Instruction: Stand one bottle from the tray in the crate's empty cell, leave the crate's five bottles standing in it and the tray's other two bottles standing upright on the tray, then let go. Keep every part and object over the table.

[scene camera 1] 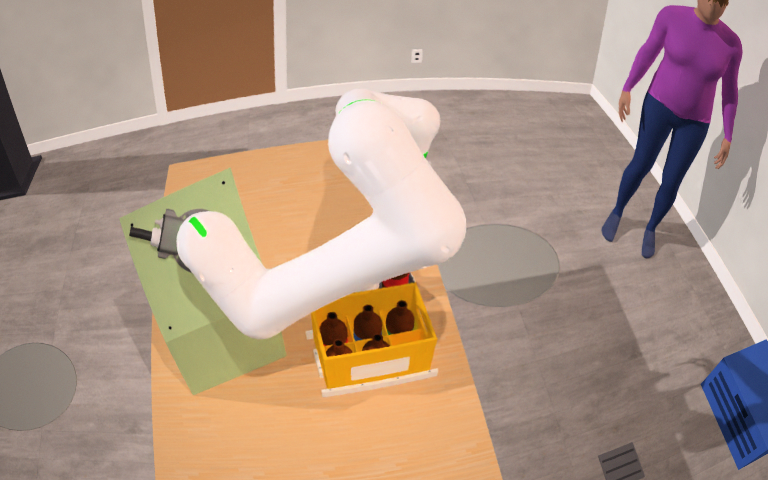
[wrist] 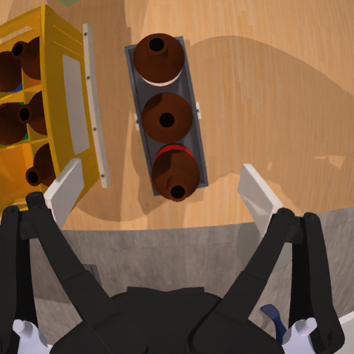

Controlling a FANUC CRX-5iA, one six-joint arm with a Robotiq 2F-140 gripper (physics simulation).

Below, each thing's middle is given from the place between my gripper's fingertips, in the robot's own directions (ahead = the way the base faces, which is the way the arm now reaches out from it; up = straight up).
Now: the white rail (scene camera 1: 417, 376) 320 mm to the right of my hand, 220 mm below it and 60 mm behind it.
